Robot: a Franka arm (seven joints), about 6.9 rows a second.
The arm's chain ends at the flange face. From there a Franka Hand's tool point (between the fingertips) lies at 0.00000 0.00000 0.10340 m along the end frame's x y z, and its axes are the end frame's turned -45 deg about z.
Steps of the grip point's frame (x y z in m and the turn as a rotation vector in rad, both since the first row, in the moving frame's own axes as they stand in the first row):
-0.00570, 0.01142, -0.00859, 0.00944, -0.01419, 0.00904
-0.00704, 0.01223, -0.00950, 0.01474, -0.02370, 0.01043
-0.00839, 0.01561, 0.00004, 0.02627, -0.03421, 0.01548
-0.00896, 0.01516, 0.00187, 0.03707, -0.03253, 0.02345
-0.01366, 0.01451, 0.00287, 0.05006, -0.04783, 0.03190
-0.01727, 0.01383, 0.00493, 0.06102, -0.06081, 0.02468
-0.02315, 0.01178, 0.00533, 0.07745, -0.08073, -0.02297
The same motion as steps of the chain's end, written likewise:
0.00577, 0.01177, -0.00857, -0.00336, -0.01671, 0.00904
0.00648, 0.01299, -0.00946, -0.00634, -0.02718, 0.01043
0.00953, 0.01642, 0.00014, -0.00561, -0.04277, 0.01548
0.00947, 0.01745, 0.00200, 0.00321, -0.04921, 0.02345
0.00775, 0.02020, 0.00312, 0.00158, -0.06922, 0.03190
0.00646, 0.02212, 0.00531, 0.00015, -0.08615, 0.02468
0.00350, 0.02433, 0.00598, -0.00232, -0.11185, -0.02297

